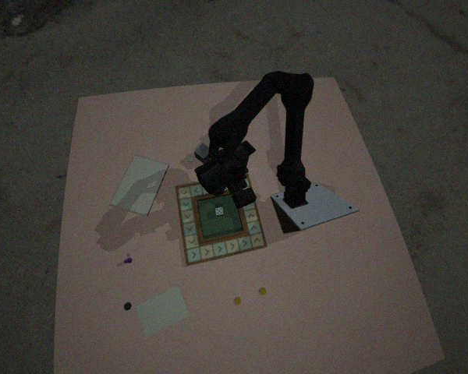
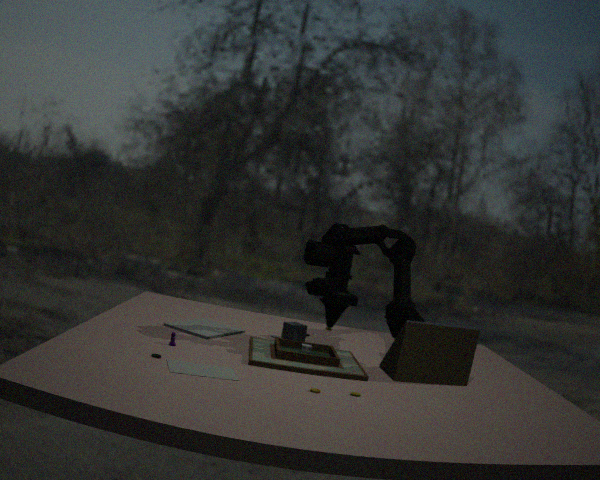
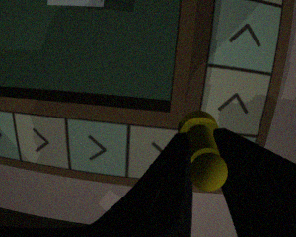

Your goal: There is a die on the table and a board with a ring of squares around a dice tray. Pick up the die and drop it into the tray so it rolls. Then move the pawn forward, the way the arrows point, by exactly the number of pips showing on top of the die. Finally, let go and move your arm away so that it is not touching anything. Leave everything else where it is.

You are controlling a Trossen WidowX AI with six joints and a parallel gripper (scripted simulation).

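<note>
My gripper tip is now 6 cm to the right of the white die, 6 cm short of it and 6 cm above it. Also, from my gripper tip: green dice tray (8 cm to the left, 8 cm below, 6 cm ahead); yellow pawn (1 cm above); purple piece (40 cm ahead, 14 cm to the left, 7 cm below).
</note>
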